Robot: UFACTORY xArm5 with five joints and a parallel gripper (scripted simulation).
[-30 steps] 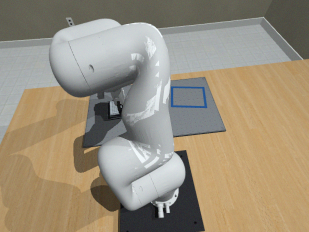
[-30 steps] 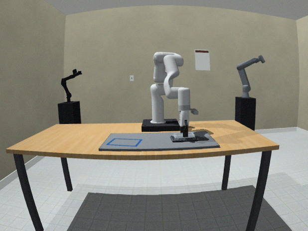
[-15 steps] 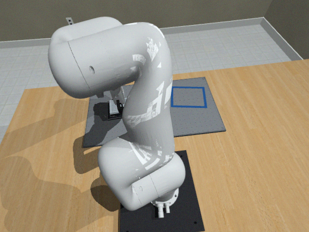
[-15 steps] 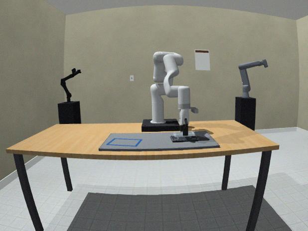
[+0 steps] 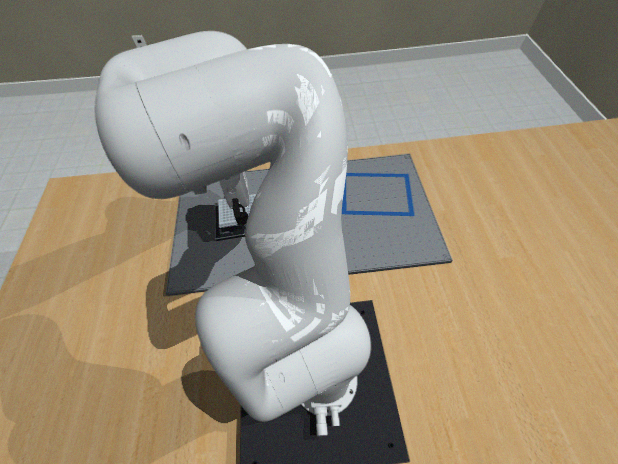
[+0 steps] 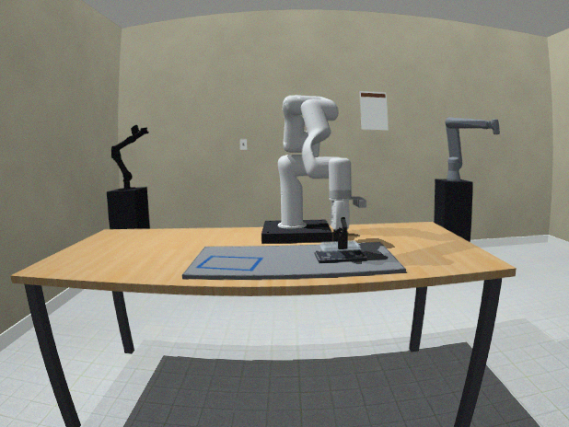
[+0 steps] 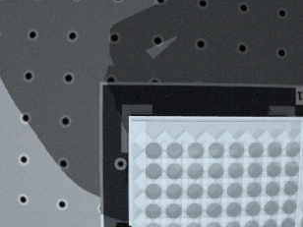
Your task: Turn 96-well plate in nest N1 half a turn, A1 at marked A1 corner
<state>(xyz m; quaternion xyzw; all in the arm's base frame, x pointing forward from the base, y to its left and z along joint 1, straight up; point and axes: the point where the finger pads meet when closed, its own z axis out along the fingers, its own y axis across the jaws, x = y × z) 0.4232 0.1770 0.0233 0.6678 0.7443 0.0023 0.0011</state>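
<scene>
Now: hand 4 cm above the plate nest. Also, from my hand: white 96-well plate (1 cm below); then A1 label (8 cm to the left, 5 cm ahead, 4 cm below).
</scene>
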